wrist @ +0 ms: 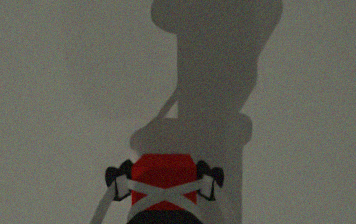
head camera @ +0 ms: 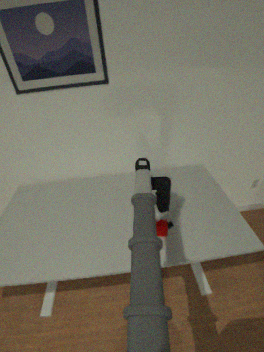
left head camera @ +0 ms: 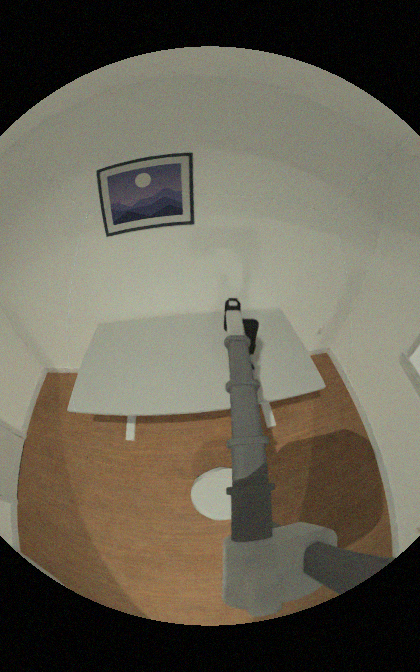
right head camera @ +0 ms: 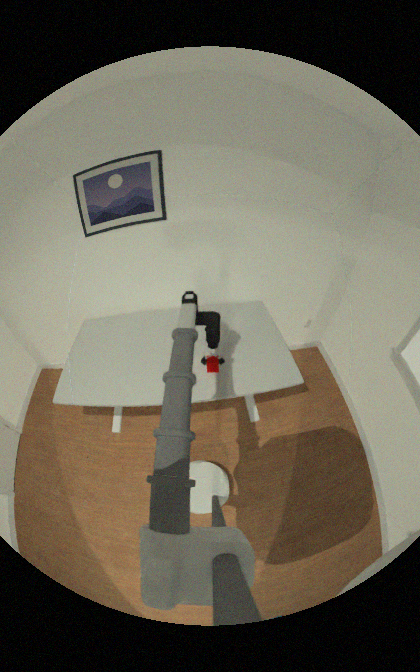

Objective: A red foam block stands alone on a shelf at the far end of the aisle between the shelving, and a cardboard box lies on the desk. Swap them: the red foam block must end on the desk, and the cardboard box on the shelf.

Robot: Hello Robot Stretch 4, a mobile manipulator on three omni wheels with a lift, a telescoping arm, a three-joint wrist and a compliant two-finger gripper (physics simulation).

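Observation:
The red foam block is between the fingertips of my gripper, which is shut on it. The arm reaches out over the desk, and the block hangs over the right part of the desk top. In the wrist view the grey desk surface and the gripper's shadow fill the background; whether the block touches the desk I cannot tell. In the left head camera view the arm hides the block. The cardboard box and the shelf do not show in these views.
The telescoping arm crosses the desk's front edge. A round white base is on the wooden floor below the arm. A wall with a framed picture stands behind the desk.

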